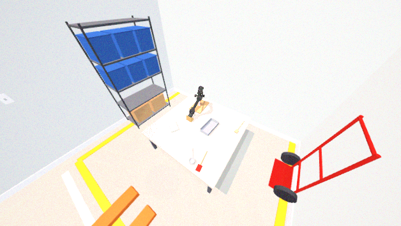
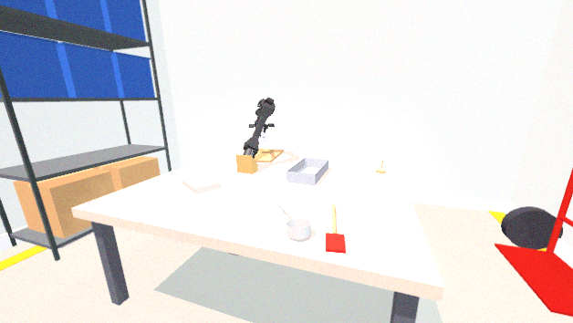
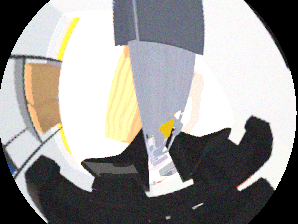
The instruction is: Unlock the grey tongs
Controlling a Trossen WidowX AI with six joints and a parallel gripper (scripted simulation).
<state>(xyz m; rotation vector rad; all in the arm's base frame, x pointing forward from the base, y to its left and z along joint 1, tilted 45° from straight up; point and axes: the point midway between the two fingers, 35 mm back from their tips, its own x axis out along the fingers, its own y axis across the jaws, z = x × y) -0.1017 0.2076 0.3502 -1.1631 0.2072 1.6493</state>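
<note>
Right now the wooden board is 10 mm ahead of my gripper tip, 10 mm to the right of it and 130 mm below it. The rest, counted from my gripper tip: red spatula (710 mm ahead, 860 mm to the right, 130 mm below); then roasting tin (470 mm ahead, 330 mm to the right, 110 mm below); then flat pale slab (680 mm to the right, 130 mm below).
</note>
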